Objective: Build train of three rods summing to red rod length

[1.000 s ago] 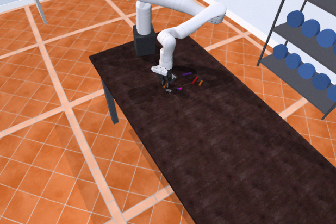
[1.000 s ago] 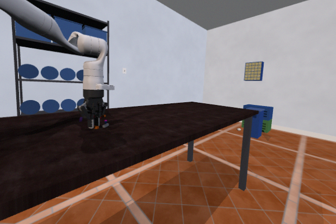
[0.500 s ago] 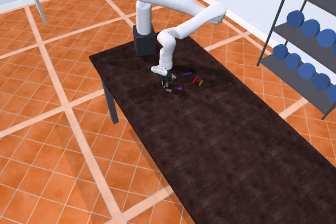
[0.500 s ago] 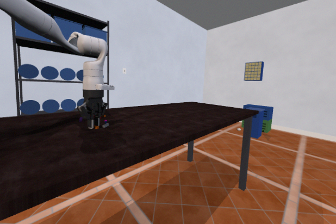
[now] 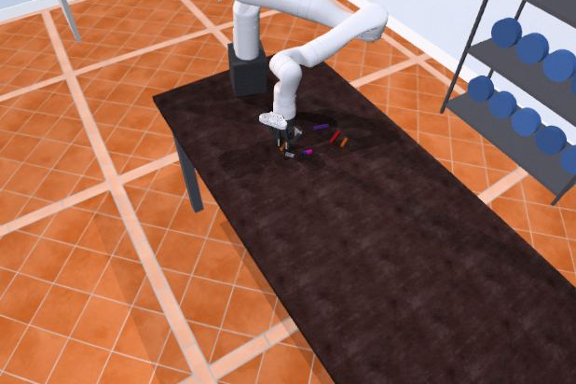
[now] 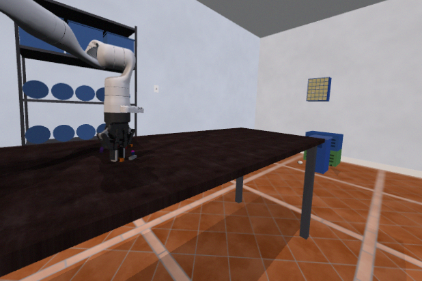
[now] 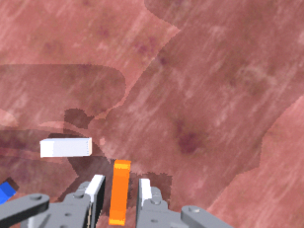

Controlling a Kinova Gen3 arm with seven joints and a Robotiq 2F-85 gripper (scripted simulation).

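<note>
My gripper is now 4 cm short of the grey rod, 1 cm to the left of it and 2 cm above it. The rest, counted from my hand: purple rod 1 cm ahead, 17 cm to the left, 2 cm below; blue rod 7 cm ahead, 3 cm to the left, 2 cm below; magenta rod 8 cm ahead, 5 cm to the left, 2 cm below.
</note>
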